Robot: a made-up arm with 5 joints. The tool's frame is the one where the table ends. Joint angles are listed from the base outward.
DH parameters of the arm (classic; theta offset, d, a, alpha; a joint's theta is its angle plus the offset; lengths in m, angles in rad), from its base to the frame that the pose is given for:
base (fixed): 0.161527 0 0.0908 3.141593
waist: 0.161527 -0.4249 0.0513 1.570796
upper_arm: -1.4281 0 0.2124 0
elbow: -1.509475 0 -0.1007 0
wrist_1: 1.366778 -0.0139 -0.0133 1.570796
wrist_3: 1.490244 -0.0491 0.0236 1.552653
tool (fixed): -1.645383 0.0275 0 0
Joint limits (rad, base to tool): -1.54..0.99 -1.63..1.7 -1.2..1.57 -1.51..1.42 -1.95..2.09
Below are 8 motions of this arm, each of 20 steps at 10 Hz.
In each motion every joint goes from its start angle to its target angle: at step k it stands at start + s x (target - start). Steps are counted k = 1, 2, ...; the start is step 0. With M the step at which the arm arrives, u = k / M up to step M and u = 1 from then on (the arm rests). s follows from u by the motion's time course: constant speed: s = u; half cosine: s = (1 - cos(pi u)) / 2; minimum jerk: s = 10 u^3 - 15 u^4 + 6 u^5.
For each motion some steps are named. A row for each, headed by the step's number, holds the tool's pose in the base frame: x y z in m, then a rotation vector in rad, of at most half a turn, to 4 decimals.
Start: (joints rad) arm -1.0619 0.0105 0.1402 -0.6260 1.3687
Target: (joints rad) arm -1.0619 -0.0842 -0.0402 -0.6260 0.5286
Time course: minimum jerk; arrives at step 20
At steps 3, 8, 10, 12, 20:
3: 0.1865 0.2282 0.5988 -0.8245 -1.0440 0.5464
8: 0.1805 0.2224 0.6189 -0.5632 -0.9957 0.6017
10: 0.1771 0.2173 0.6313 -0.3994 -0.9668 0.6397
12: 0.1740 0.2110 0.6433 -0.2360 -0.9384 0.6806
20: 0.1696 0.1976 0.6630 0.0463 -0.8893 0.7591

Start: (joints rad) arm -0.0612 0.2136 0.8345 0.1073 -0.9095
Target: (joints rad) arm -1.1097 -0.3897 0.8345 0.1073 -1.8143
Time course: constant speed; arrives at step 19
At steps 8, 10, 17, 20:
8: 0.2558 0.0647 0.5229 0.9851 1.0486 -0.2757
10: 0.2441 0.0758 0.5287 1.0421 1.0654 -0.1903
17: 0.1989 0.0994 0.5427 1.2447 1.2266 0.1064
20: 0.1860 0.1020 0.5448 1.2982 1.3031 0.1856

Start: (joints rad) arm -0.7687 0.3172 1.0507 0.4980 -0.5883
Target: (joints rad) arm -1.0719 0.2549 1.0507 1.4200 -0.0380
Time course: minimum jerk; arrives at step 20
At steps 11, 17, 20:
11: 0.1610 0.1126 0.4695 -0.9868 2.0780 0.0393
17: 0.1346 0.1076 0.4840 -1.4090 2.2730 0.1376
20: 0.1329 0.1072 0.4852 -1.4376 2.2868 0.1436

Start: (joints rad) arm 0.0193 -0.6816 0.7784 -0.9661 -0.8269
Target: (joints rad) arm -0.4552 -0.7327 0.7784 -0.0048 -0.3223
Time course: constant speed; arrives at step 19
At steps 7, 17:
7: 0.1568 0.0106 0.6216 0.7634 -0.4438 0.2619
17: 0.1640 0.0413 0.6010 0.4622 0.0388 0.3331

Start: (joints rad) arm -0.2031 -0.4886 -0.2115 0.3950 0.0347
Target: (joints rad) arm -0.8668 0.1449 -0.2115 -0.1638 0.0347
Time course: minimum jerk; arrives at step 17
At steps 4, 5, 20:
4: 0.2069 0.0548 0.7002 0.0981 -0.3049 0.1922
5: 0.2151 0.0631 0.6985 0.1040 -0.2980 0.2360
20: 0.2483 0.2145 0.6407 0.1576 -0.2061 0.7928

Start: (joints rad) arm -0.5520 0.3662 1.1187 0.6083 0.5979
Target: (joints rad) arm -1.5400 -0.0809 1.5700 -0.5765 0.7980
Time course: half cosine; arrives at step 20
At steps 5, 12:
5: 0.1623 0.1022 0.4718 -1.0721 1.6431 0.9410
12: 0.1028 0.1075 0.4839 -1.2934 0.7476 1.3568

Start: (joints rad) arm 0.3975 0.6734 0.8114 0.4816 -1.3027
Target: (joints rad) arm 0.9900 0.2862 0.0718 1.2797 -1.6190
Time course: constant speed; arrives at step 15
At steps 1, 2, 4, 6, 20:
1: 0.2494 -0.1010 0.4232 1.2462 1.4752 -1.6834
2: 0.2483 -0.1097 0.4271 1.3036 1.4250 -1.7161
4: 0.2443 -0.1271 0.4363 1.4160 1.3192 -1.7799
6: 0.2379 -0.1441 0.4473 1.5248 1.2057 -1.8414
20: 0.1779 -0.2004 0.5155 1.9586 0.6000 -2.0782

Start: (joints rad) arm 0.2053 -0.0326 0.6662 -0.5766 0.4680
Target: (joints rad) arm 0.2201 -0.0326 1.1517 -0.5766 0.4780
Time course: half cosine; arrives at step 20
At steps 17, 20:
17: 0.2358 0.0010 0.5176 -0.3506 0.5184 -0.1784
20: 0.2327 0.0016 0.5158 -0.3479 0.5445 -0.1732

